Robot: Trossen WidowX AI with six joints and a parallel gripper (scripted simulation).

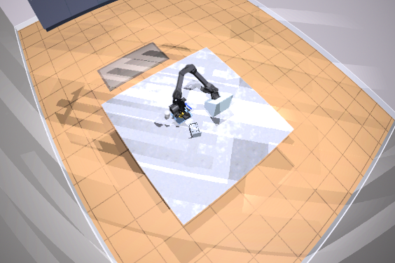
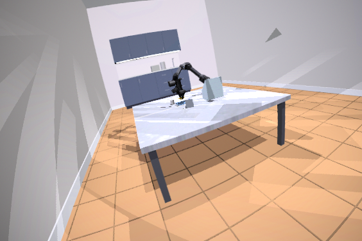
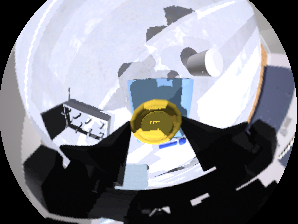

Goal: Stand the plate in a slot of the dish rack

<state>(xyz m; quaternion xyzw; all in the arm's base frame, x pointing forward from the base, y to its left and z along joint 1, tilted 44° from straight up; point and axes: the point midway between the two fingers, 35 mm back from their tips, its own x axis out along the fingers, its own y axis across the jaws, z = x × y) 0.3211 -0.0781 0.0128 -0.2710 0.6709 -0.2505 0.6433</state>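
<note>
My gripper tip is 50 mm above the blue mat, 20 mm to the left of it and 20 mm past it. Also, from my gripper tip: white cup: 90 mm to the right, 90 mm ahead, 30 mm below; yellow plate: 10 mm above; dish rack: 160 mm to the left, 30 mm below, 30 mm behind.
</note>
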